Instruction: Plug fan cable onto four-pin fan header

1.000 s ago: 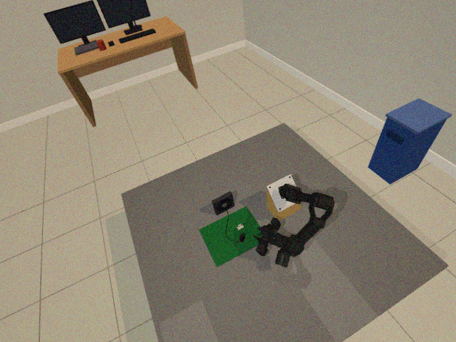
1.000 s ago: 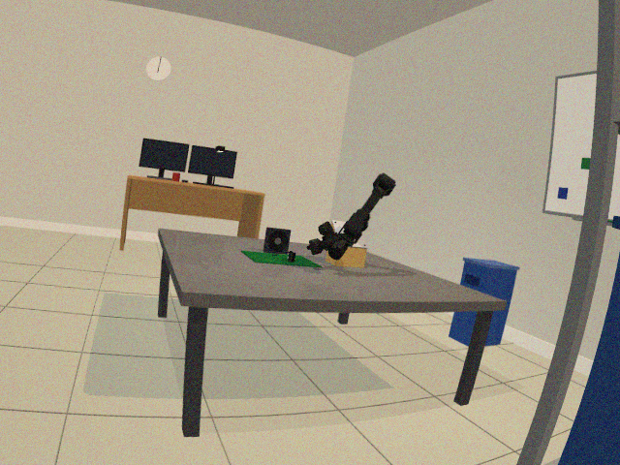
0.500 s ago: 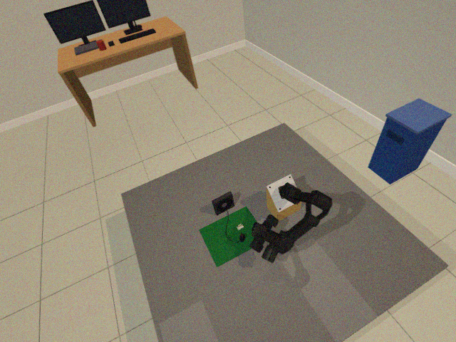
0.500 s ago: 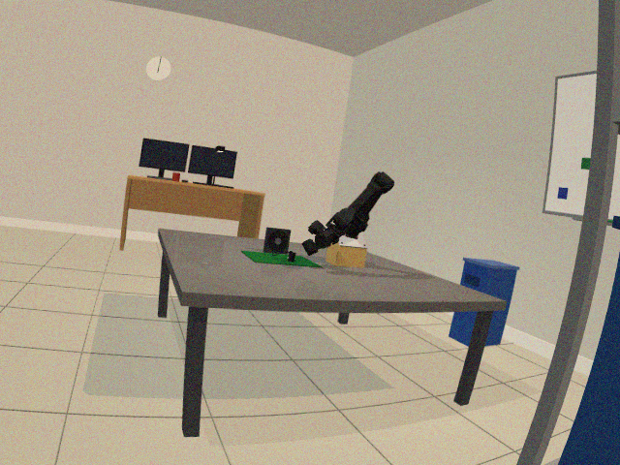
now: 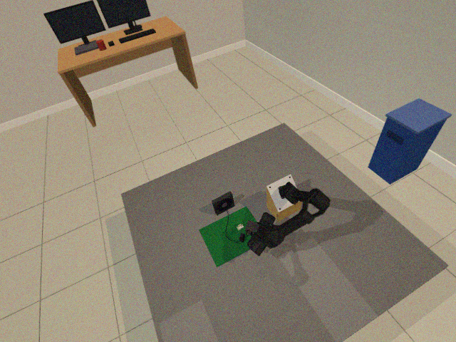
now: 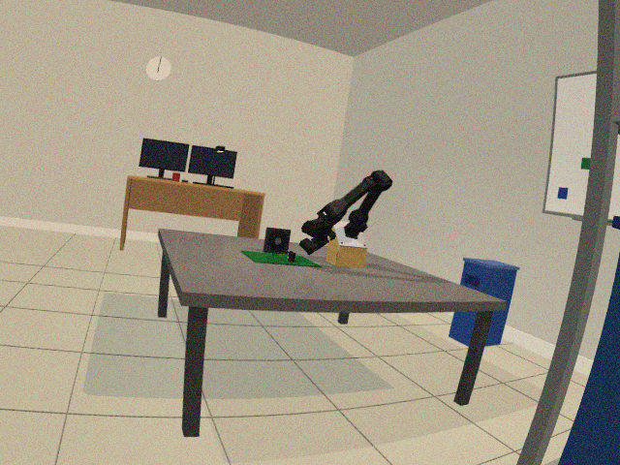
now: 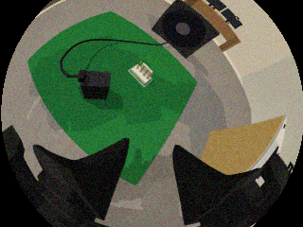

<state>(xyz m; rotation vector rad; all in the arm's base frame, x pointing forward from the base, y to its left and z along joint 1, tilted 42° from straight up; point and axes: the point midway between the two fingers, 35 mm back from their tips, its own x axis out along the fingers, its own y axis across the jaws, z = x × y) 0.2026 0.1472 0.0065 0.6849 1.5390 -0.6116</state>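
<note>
My gripper tip is 80 mm short of the dark fan plug, 30 mm above it and 10 mm to the left of it. Round my gripper tip: black fan: 230 mm to the right, 100 mm ahead, 10 mm above; then green board: 120 mm ahead, 70 mm below, 60 mm to the right; then white four-pin fan header: 80 mm to the right, 70 mm ahead, 50 mm below.
</note>
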